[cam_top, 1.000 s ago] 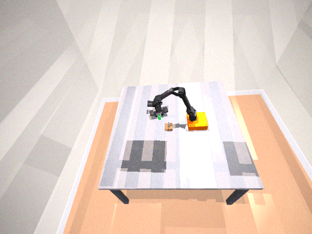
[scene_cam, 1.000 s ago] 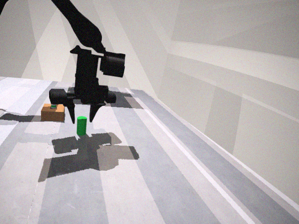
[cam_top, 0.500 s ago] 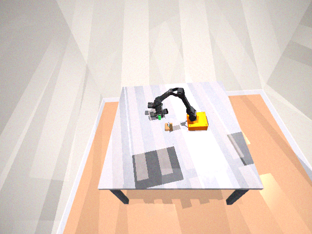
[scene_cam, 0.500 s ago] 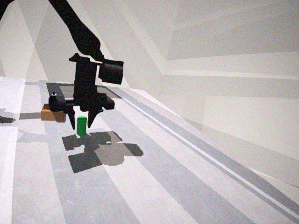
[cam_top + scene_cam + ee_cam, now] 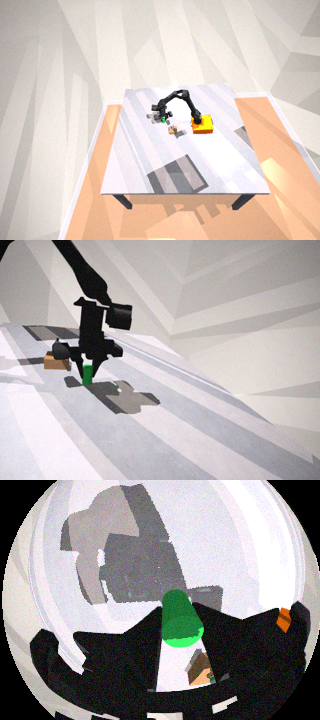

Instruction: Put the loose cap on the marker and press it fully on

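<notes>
Right now my gripper tip is 14 cm to the right of the tan holder block and 7 cm past it. From my gripper tip the other things lie so: green cap (1 cm above).
</notes>
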